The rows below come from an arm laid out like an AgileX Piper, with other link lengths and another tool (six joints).
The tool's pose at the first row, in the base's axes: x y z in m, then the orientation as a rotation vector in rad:
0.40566 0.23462 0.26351 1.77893 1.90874 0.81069
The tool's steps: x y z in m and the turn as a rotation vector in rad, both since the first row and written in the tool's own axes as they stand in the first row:
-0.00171 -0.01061 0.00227 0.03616 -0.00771 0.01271
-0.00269 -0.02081 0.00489 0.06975 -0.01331 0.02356
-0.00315 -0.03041 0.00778 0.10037 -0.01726 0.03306
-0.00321 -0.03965 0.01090 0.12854 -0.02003 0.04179
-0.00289 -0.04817 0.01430 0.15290 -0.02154 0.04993
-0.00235 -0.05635 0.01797 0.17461 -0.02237 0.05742
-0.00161 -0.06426 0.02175 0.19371 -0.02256 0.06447
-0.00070 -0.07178 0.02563 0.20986 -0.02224 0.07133
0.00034 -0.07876 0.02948 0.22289 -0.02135 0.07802
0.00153 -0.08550 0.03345 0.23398 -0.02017 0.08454
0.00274 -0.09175 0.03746 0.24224 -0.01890 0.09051
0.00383 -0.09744 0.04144 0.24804 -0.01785 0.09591
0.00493 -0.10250 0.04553 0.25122 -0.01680 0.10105
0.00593 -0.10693 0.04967 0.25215 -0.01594 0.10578
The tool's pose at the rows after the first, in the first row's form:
0.39931 0.23305 0.25469 1.81458 1.92064 0.77726
0.39342 0.23225 0.24594 1.84639 1.93299 0.74693
0.38810 0.23202 0.23743 1.87478 1.94498 0.71987
0.38317 0.23222 0.22902 1.90074 1.95632 0.69547
0.37891 0.23285 0.22091 1.92375 1.96607 0.67518
0.37507 0.23374 0.21284 1.94446 1.97476 0.65747
0.37148 0.23485 0.20489 1.96314 1.98230 0.64241
0.36823 0.23615 0.19713 1.97993 1.98821 0.63034
0.36535 0.23759 0.18976 1.99474 1.99243 0.62156
0.36272 0.23919 0.18247 2.00828 1.99560 0.61473
0.36048 0.24083 0.17548 2.01961 1.99731 0.61038
0.35866 0.24235 0.16886 2.02893 1.99762 0.60788
0.35738 0.24391 0.16258 2.03649 1.99634 0.60772
0.35662 0.24540 0.15667 2.04232 1.99372 0.60931

